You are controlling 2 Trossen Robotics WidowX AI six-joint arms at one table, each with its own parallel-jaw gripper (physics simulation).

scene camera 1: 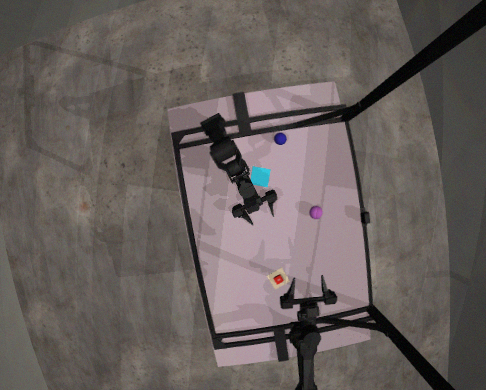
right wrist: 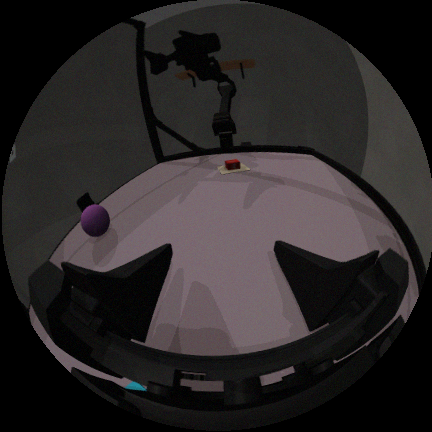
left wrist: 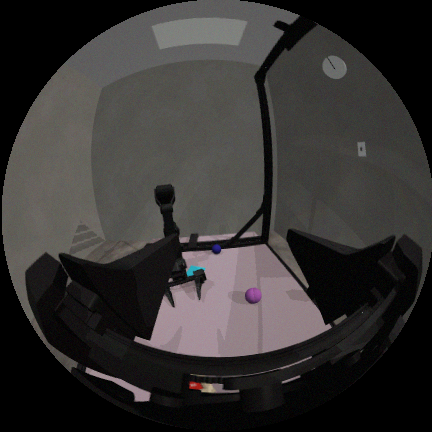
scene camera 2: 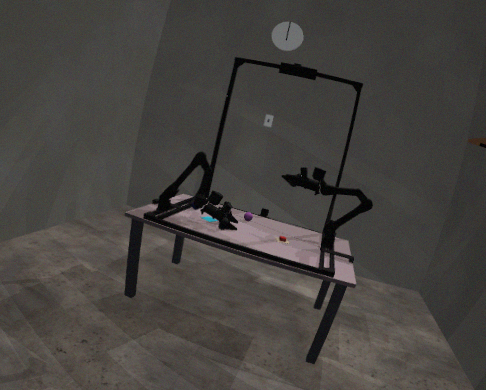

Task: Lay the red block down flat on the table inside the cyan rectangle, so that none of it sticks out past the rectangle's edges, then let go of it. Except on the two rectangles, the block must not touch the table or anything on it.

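Places are measured from the left arm's base along level axes (x ahead, y left, z up), in centimetres.
Where they show: left gripper, between the fingertips: [scene camera 1: 308,276] [left wrist: 234,236] [scene camera 2: 284,175]; right gripper, between the fingertips: [scene camera 1: 263,220] [right wrist: 223,247] [left wrist: 186,303] [scene camera 2: 237,226]; left arm's base, origin of its link: [scene camera 1: 297,329] [right wrist: 226,147] [scene camera 2: 326,247]; right arm's base, origin of its link: [scene camera 1: 215,127] [scene camera 2: 163,209].
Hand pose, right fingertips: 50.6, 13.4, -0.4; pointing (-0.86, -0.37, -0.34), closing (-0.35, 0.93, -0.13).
Things, the pixels of their top centre, and the offset from my right fingertips, as dx, dy, dz. "pt": a spot on its surface instead.
- red block, centre of its top: [right wrist: 231,160] [left wrist: 192,384] [scene camera 1: 278,279] [scene camera 2: 283,237] -25.7, -5.4, +0.4
- pale yellow rectangle, a spot on its surface: [right wrist: 241,169] [scene camera 1: 271,275] pt -23.9, -2.7, -1.4
- cyan rectangle, a spot on its surface: [scene camera 1: 260,176] [scene camera 2: 209,218] pt +18.0, +0.1, -1.4
- purple ball, centre of its top: [right wrist: 86,206] [left wrist: 253,290] [scene camera 1: 317,213] [scene camera 2: 249,212] +2.1, -21.9, +4.0
- dark blue ball, centre of its top: [scene camera 1: 280,137] [left wrist: 215,244] +32.9, -8.9, +3.6
The red block [scene camera 1: 278,279] [scene camera 2: 282,238] [left wrist: 195,385] [right wrist: 232,164] lies on the pale yellow rectangle [scene camera 1: 272,274] [right wrist: 241,169]. The cyan rectangle [scene camera 1: 260,176] [scene camera 2: 209,219] [left wrist: 195,270] [right wrist: 135,386] lies on the table, with nothing on the part that shows. My left gripper [scene camera 1: 307,280] [scene camera 2: 283,177] is open and empty, high above the table, to the right of the block in scene camera 1. My right gripper [scene camera 1: 262,220] [scene camera 2: 236,224] [left wrist: 186,303] [right wrist: 223,247] is open and empty above the table, below the cyan rectangle in scene camera 1, between it and the block.
A purple ball [scene camera 1: 316,212] [scene camera 2: 248,216] [left wrist: 253,295] [right wrist: 95,220] is at the right of the table in scene camera 1. A dark blue ball [scene camera 1: 280,139] [left wrist: 216,249] is above the cyan rectangle there. A black frame [scene camera 1: 187,225] runs around the table.
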